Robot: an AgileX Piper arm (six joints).
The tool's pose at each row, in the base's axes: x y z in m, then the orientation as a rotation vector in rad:
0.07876, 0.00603, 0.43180, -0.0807, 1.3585, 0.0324
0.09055, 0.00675, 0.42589, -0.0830, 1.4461, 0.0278
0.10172, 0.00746, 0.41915, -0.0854, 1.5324, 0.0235
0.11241, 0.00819, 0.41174, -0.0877, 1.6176, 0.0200
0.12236, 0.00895, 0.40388, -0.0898, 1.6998, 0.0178
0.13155, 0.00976, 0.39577, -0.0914, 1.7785, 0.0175
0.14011, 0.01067, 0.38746, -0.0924, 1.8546, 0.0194
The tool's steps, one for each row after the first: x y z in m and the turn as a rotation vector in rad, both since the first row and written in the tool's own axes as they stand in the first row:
0.00824, 0.00012, 0.01032, 0.0007, 0.0877, -0.0010
0.01717, 0.00031, 0.01986, 0.0011, 0.1741, -0.0018
0.02665, 0.00058, 0.02879, 0.0009, 0.2594, -0.0020
0.03641, 0.00095, 0.03692, 0.0001, 0.3416, -0.0013
0.04625, 0.00143, 0.04425, -0.0014, 0.4203, 0.0008
0.05615, 0.00206, 0.05093, -0.0038, 0.4962, 0.0047

